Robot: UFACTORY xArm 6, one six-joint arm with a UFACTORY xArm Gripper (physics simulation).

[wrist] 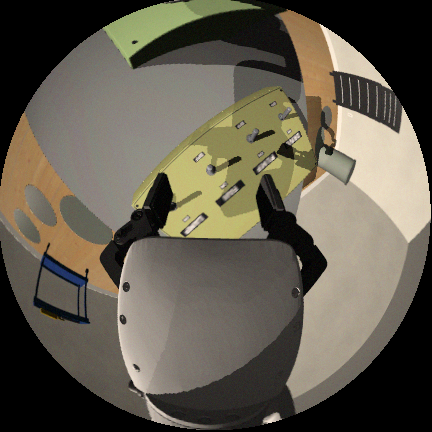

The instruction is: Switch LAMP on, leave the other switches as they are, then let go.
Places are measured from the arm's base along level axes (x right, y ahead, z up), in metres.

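Pixels of known places: gripper, fingertip midpoint: [213, 182].
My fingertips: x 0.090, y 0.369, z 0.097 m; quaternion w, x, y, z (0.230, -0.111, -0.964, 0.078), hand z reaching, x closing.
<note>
Behind a point stands the place of what it marks.
A yellow-green switch panel [200, 142] @[y 0.379, x 0.046, z -0.074 m] lies in the upper middle of the wrist view, with several levers in a slanted row. The label texts are too blurred to read. The lever nearest the gripper body, the LAMP switch [173, 205] @[y 0.470, x 0.158, z -0.039 m], shows as a small dark tip at the inner edge of the left finger, which partly hides it; its tilt cannot be told. The FAN lever [211, 169] @[y 0.417, x 0.057, z -0.014 m], PUMP lever [253, 134] @[y 0.383, x -0.053, z -0.023 m] and DRIVE lever [285, 113] @[y 0.349, x -0.169, z -0.030 m] stand farther up the row. My gripper [213, 182] @[y 0.369, x 0.090, z 0.097 m] is open and empty, its fingers spread over the panel's near part.
A green block [165, 27] is at the top, casting a dark shadow. A grey-green cylinder [337, 165] is beyond the panel's right end. A black slatted object [367, 100] is at the upper right, a blue-framed object [64, 270] at the lower left.
</note>
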